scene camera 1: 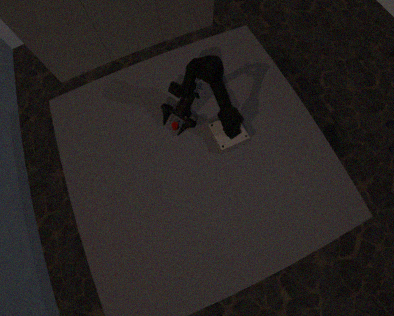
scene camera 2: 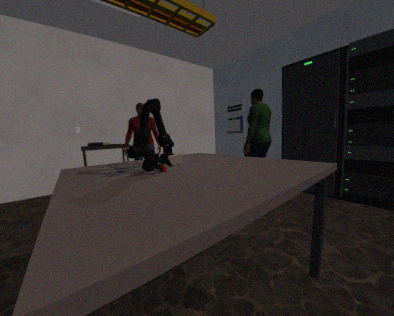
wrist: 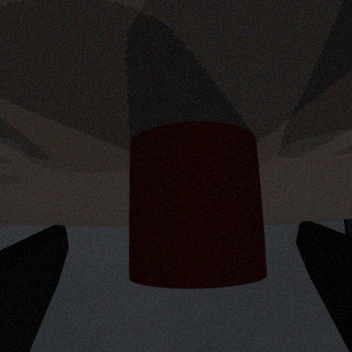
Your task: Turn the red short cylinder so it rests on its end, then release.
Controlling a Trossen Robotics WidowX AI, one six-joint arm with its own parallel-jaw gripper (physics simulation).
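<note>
The red short cylinder (scene camera 1: 175, 125) (scene camera 2: 163, 169) (wrist: 195, 205) stands upright on its end on the table (scene camera 1: 200, 225) (scene camera 2: 175, 215). In the wrist view its straight sides show, and a shadow on the table meets its lower end. In scene camera 1 its round top shows. My gripper (scene camera 1: 172, 128) (wrist: 184, 235) is open and holds nothing. Its two dark fingers stand on either side of the cylinder, with a gap on each side in the wrist view. In scene camera 2 the fingers are dark, small and hard to tell apart.
The arm's pale base plate (scene camera 1: 222, 143) (scene camera 2: 176, 160) lies on the table close to the cylinder. A person in red (scene camera 2: 134, 127) and a person in green (scene camera 2: 259, 122) stand beyond the table. Dark server cabinets (scene camera 2: 312, 110) stand at the right.
</note>
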